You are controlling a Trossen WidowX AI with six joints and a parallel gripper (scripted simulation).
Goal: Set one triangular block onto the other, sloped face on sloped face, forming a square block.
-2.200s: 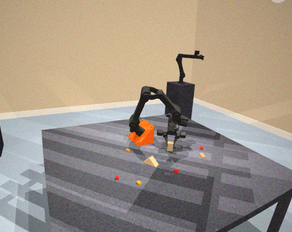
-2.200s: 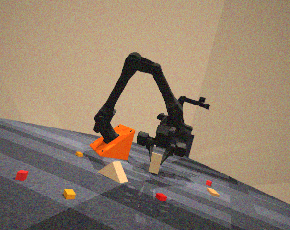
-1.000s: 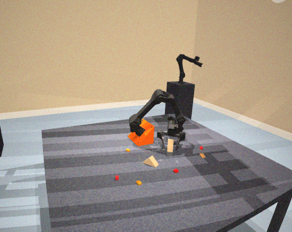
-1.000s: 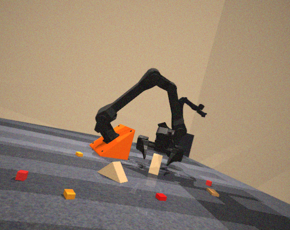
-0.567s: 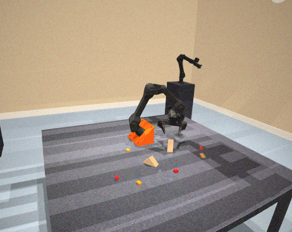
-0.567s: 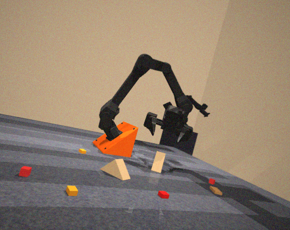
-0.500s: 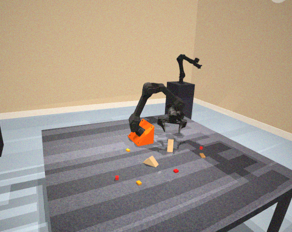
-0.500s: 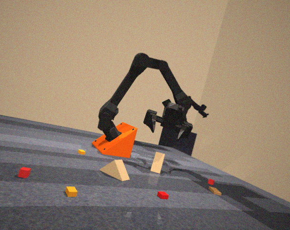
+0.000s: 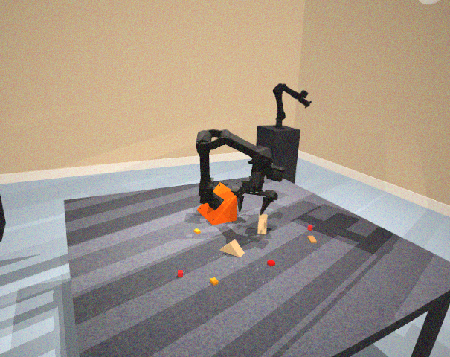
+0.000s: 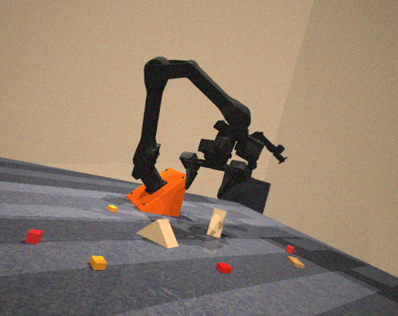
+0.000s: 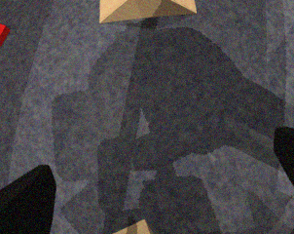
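The triangular block lies 80 mm ahead of my gripper tip, 120 mm to the right of it and 80 mm below it.
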